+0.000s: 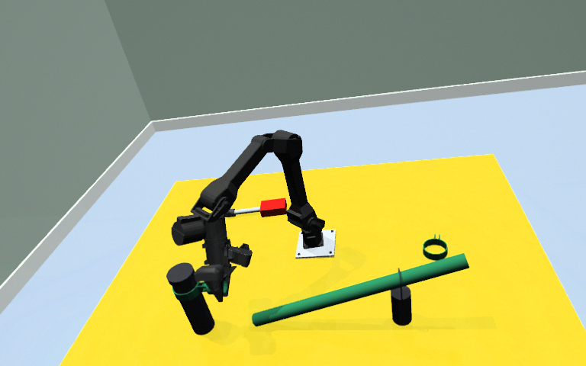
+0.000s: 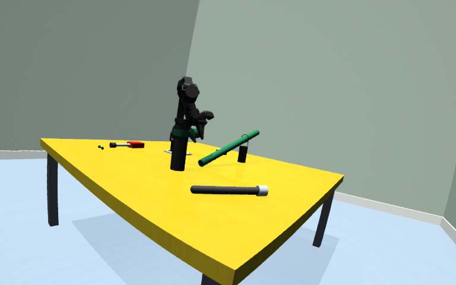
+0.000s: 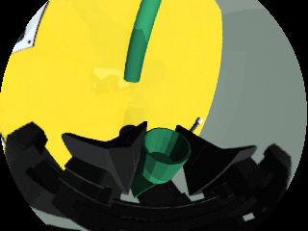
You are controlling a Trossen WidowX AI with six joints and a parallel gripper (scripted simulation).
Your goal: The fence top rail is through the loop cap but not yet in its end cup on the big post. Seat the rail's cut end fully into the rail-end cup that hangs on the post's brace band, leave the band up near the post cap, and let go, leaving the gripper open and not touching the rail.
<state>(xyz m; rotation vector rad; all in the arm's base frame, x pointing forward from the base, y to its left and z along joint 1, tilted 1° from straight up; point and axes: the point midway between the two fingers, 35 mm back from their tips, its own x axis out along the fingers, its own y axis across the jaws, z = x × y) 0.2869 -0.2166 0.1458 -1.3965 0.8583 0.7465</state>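
My gripper tip is 30 mm below the green rail-end cup, 20 mm to the left of it and 20 mm past it. From my gripper tip the other things lie so: short black post (430 mm to the left, 20 mm ahead, 10 mm below); red-handled tool (510 mm behind, 110 mm below); small green bolt (490 mm behind, 160 mm to the right, 110 mm below).
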